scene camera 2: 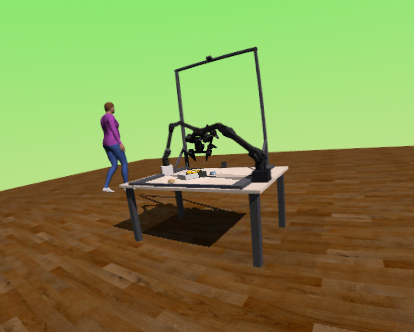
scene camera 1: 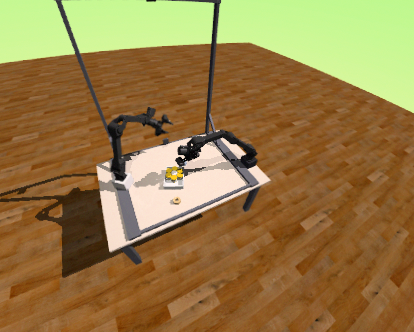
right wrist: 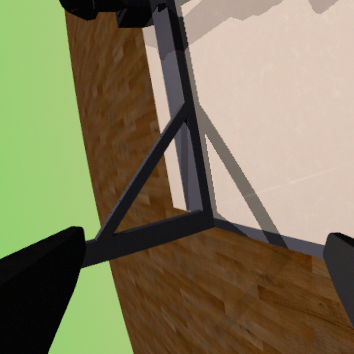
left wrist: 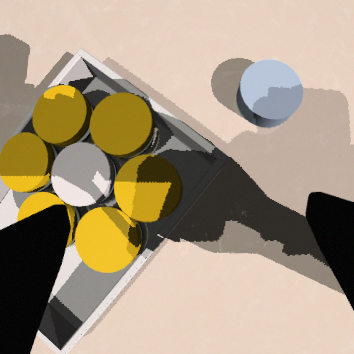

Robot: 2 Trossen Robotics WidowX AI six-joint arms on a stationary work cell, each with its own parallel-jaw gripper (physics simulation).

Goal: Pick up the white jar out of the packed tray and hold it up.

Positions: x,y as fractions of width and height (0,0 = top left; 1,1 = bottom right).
Labels:
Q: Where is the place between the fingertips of my left gripper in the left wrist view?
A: At 0.54,0.59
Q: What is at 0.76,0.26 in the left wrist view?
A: A blue-grey round piece.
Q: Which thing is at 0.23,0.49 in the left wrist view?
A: A white jar.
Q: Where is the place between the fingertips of my right gripper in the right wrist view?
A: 0.59,0.69

